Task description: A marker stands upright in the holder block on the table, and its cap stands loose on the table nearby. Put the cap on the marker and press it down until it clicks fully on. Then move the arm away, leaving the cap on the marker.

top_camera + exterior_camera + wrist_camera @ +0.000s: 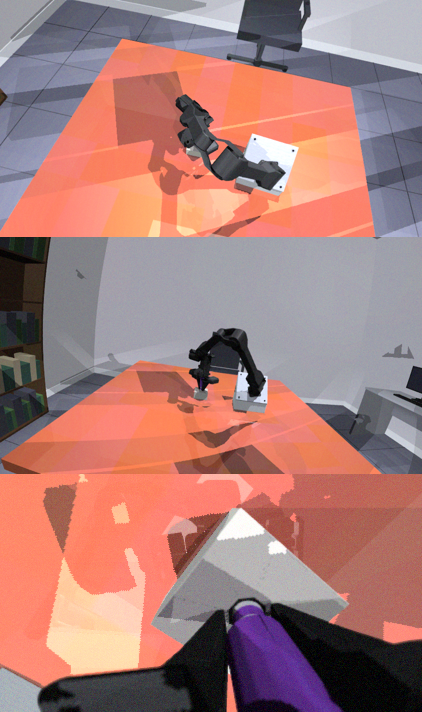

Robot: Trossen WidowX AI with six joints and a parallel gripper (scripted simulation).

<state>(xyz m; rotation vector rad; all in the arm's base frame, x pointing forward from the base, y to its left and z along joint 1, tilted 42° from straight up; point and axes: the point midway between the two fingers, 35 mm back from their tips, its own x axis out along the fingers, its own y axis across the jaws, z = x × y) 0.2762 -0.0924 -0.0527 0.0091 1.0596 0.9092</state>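
My gripper tip is now 5 cm below the cap.
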